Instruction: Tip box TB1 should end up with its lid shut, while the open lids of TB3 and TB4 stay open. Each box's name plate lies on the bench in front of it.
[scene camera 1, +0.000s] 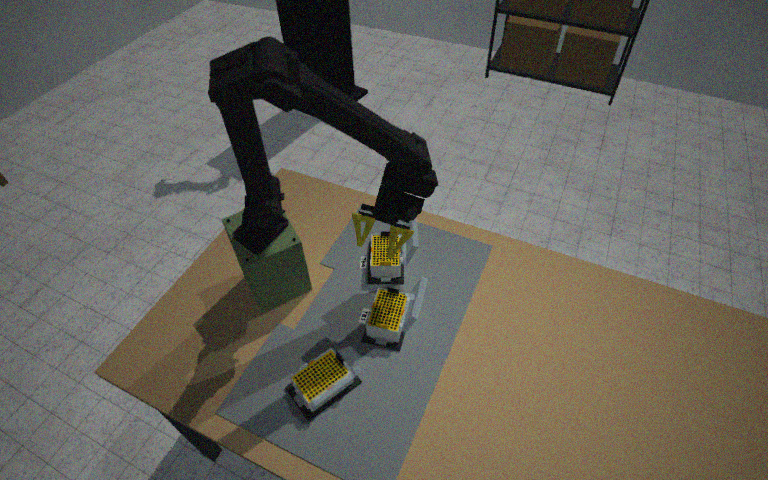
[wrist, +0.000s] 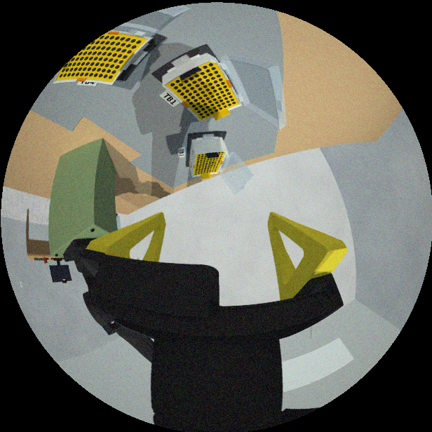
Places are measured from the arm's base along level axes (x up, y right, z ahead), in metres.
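Where they show: gripper, fingertip midpoint: (scene camera 1: 374, 252); arm's base at its link origin: (scene camera 1: 261, 230).
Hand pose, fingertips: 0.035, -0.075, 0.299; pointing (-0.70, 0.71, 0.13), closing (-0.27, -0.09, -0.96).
Things, the pixels of their centre, and the offset from my fingertips, as dx, dy, dz. Level surfaces: height alone.
- Tip box TB1 at the middle of its body: (scene camera 1: 387, 308) -0.192, +0.007, +0.039
- TB4 at the middle of its body: (scene camera 1: 385, 248) -0.192, -0.158, -0.079
- third tip box at the middle of its body: (scene camera 1: 320, 373) -0.192, +0.246, +0.009
- grey mat at its surface level: dx -0.257
- wooden bench at its surface level: dx -0.260
Tip box TB1 (scene camera 1: 387, 310) (wrist: 202, 90) holds yellow tips. Its clear lid (scene camera 1: 420, 297) (wrist: 280, 97) stands open on the side away from the base. Its name plate (scene camera 1: 365, 315) (wrist: 169, 99) lies beside it. TB4 (scene camera 1: 378, 249) (wrist: 100, 57) is the rear box; its lid (scene camera 1: 415, 234) stands open. A third tip box (scene camera 1: 320, 376) (wrist: 209, 146) is at the front left; its plate (wrist: 181, 152) is too small to read surely. A clear panel (wrist: 237, 172) stands out beside it in the wrist view. My gripper (scene camera 1: 376, 250) (wrist: 216, 217) is open and empty, above the TB4 area.
The boxes stand on a grey mat (scene camera 1: 453, 294) (wrist: 255, 25) on the wooden bench (scene camera 1: 566, 350) (wrist: 330, 75). The arm's green base block (scene camera 1: 277, 277) (wrist: 77, 195) is left of the boxes. A shelf rack (scene camera 1: 552, 72) stands on the floor behind.
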